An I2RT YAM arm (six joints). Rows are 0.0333 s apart.
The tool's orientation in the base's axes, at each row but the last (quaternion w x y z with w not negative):
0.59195, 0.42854, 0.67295, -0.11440
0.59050, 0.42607, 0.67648, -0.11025
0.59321, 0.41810, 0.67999, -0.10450
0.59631, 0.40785, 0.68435, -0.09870
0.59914, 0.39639, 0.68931, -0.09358
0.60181, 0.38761, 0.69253, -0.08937
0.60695, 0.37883, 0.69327, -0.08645
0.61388, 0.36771, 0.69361, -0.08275
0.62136, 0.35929, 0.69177, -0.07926
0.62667, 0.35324, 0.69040, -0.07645
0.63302, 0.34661, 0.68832, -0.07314
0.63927, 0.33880, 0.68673, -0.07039
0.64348, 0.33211, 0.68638, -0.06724
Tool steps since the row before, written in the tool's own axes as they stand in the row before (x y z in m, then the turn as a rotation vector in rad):
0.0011, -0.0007, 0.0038, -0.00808, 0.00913, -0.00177
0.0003, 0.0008, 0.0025, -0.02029, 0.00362, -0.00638
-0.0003, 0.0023, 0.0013, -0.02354, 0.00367, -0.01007
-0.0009, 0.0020, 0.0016, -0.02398, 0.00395, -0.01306
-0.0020, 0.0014, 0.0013, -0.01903, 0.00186, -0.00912
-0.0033, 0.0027, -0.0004, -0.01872, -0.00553, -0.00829
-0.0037, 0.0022, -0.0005, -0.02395, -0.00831, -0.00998
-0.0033, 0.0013, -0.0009, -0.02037, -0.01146, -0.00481
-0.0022, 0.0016, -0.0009, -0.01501, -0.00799, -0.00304
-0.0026, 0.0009, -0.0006, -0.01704, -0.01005, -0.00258
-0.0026, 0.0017, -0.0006, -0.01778, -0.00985, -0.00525
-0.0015, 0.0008, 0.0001, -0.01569, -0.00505, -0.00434
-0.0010, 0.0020, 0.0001, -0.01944, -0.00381, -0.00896
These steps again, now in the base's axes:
0.0022, -0.0025, -0.0023, 0.00472, 0.00314, 0.01094
0.0023, -0.0010, -0.0007, -0.00317, -0.00267, 0.02117
0.0025, 0.0005, 0.0007, -0.00596, -0.00173, 0.02511
0.0025, -0.0001, 0.0011, -0.00799, 0.00011, 0.02641
0.0018, -0.0007, 0.0019, -0.00624, -0.00151, 0.02019
0.0014, 0.0007, 0.0040, -0.01036, -0.00692, 0.01716
0.0009, 0.0003, 0.0042, -0.01355, -0.01008, 0.02138
0.0000, 0.0001, 0.0037, -0.01130, -0.01380, 0.01585
0.0002, 0.0008, 0.0027, -0.00765, -0.01012, 0.01172
-0.0001, 0.0000, 0.0028, -0.00855, -0.01269, 0.01280
0.0004, 0.0006, 0.0031, -0.01066, -0.01138, 0.01405
0.0005, 0.0000, 0.0016, -0.00714, -0.00743, 0.01357
0.0011, 0.0011, 0.0016, -0.01053, -0.00546, 0.01822

